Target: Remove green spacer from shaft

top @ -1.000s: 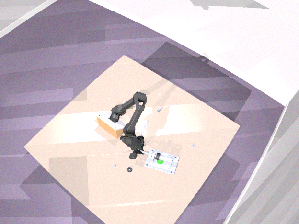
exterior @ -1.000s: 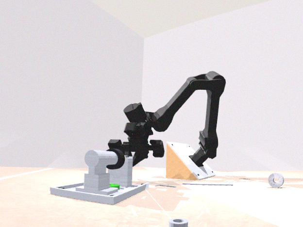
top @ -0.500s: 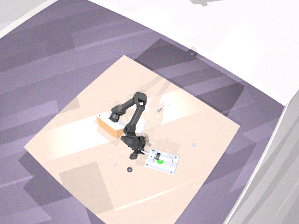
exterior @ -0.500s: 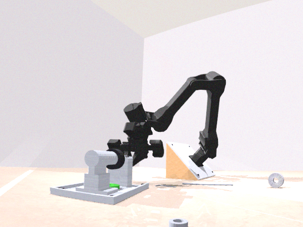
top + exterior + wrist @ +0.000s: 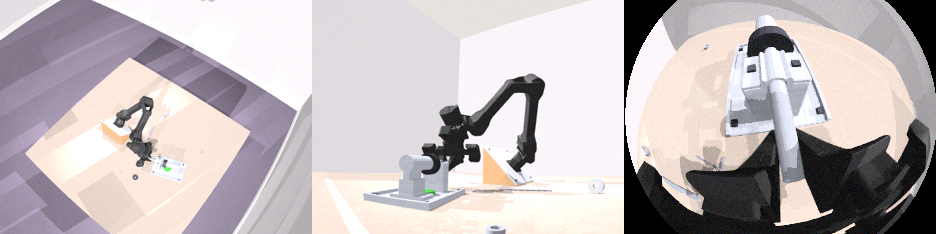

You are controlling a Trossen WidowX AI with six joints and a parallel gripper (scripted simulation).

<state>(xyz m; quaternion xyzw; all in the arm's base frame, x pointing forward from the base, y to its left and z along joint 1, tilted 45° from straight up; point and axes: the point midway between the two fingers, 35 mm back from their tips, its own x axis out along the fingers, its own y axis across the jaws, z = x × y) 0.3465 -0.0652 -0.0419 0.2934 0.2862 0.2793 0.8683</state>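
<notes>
My gripper tip is 5 cm short of the grey shaft, 2 cm to the right of it and 2 cm below it. From my gripper tip the other things lie so: green spacer: 11 cm ahead, 4 cm to the left, 4 cm below; dark spacer: 8 cm ahead, 3 cm to the left, 2 cm above.
</notes>
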